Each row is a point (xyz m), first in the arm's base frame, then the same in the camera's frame.
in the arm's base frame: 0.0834 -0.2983 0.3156
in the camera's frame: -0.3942 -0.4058 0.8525
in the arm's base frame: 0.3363 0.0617 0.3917
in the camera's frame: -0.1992 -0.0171 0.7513
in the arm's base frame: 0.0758 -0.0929 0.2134
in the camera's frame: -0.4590 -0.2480 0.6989
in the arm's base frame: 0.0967 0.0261 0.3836
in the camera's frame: -0.4251 -0.0777 0.8147
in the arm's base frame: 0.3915 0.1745 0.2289
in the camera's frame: -0.1995 0.0401 0.5539
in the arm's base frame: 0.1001 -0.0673 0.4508
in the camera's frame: -0.3914 -0.1426 0.9037
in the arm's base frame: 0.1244 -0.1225 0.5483
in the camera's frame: -0.3382 -0.1595 1.0038
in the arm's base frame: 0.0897 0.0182 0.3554
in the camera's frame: -0.4362 -0.0952 0.7929
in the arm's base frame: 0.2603 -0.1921 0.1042
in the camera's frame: -0.2861 -0.3585 0.5817
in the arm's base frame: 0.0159 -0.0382 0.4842
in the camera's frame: -0.4708 -0.1128 0.9469
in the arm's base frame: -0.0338 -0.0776 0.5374
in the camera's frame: -0.5007 -0.1372 1.0201
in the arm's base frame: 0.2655 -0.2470 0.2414
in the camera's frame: -0.2432 -0.3638 0.7231
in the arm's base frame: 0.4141 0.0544 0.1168
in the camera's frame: -0.1794 -0.1074 0.4809
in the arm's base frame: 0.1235 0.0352 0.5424
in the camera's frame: -0.3684 -0.0137 0.9515
